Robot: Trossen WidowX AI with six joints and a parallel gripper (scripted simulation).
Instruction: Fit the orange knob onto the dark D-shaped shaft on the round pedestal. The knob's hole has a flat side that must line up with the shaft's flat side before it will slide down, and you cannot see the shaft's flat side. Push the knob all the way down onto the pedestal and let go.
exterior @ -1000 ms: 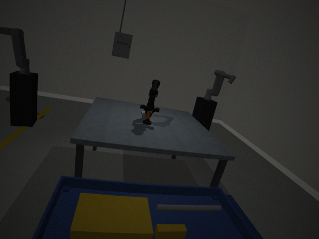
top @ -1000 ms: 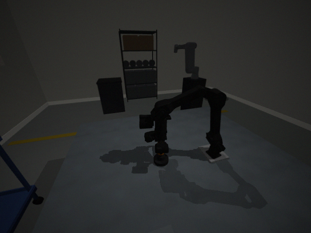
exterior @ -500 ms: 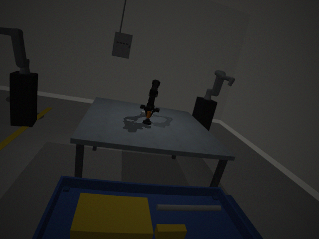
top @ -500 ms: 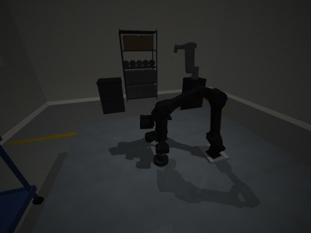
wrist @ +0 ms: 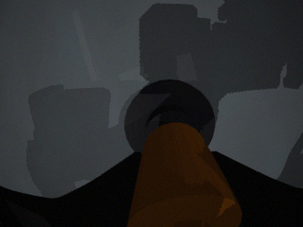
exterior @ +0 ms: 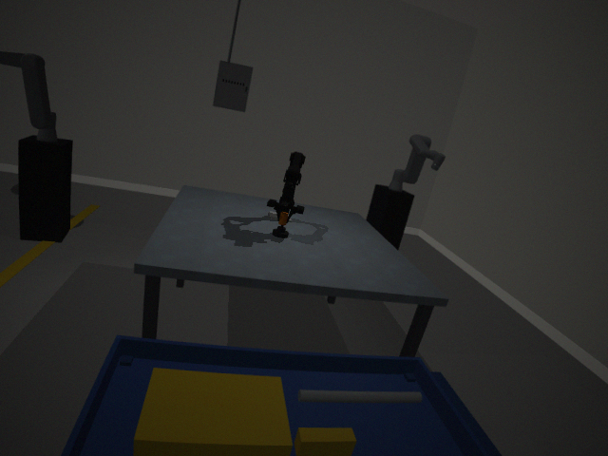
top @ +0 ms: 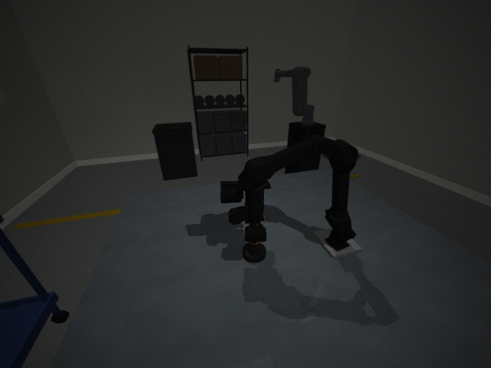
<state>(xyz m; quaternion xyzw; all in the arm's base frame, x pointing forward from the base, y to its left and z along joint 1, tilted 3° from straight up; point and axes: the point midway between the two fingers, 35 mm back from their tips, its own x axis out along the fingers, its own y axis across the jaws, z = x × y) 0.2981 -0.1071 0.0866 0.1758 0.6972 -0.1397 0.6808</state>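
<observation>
The orange knob lies 2 cm above my gripper tip. Also, from my gripper tip: dark round pedestal 4 cm below.
</observation>
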